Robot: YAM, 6 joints.
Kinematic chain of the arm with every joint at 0, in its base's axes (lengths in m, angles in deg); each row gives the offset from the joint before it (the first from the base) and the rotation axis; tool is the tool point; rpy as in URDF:
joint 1: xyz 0 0 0.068 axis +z
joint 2: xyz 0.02 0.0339 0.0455 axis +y
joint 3: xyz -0.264 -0.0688 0 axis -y
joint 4: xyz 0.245 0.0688 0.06 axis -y
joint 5: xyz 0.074 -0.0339 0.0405 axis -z
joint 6: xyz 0.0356 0 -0.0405 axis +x
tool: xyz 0 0 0 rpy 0 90 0
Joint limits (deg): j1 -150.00..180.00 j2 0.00..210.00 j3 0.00..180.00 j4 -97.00..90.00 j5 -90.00..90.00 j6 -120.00..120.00
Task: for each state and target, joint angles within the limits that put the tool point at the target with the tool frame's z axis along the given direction. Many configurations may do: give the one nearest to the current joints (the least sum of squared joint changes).
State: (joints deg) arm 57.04 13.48 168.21 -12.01 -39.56 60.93
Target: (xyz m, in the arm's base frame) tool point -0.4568 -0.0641 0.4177 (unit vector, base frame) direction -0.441 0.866 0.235
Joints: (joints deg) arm 12.15 10.54 125.52 21.67 -69.98 60.93
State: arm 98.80 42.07 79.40 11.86 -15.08 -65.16
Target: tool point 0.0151 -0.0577 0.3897 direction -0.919 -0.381 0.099
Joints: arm 137.30 5.76 57.25 -38.14 -64.62 -65.16
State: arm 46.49 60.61 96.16 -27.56 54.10 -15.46
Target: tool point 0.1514 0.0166 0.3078 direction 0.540 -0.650 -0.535
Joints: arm 16.73 51.75 53.86 -60.45 51.06 -15.46
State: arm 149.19 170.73 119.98 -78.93 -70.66 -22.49
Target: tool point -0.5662 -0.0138 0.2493 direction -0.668 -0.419 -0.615
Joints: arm 179.88 148.95 151.70 -45.42 -24.86 -22.49
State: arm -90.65 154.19 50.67 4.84 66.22 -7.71
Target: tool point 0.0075 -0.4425 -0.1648 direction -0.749 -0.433 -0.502
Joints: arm -85.43 173.54 93.65 26.42 51.35 -7.71
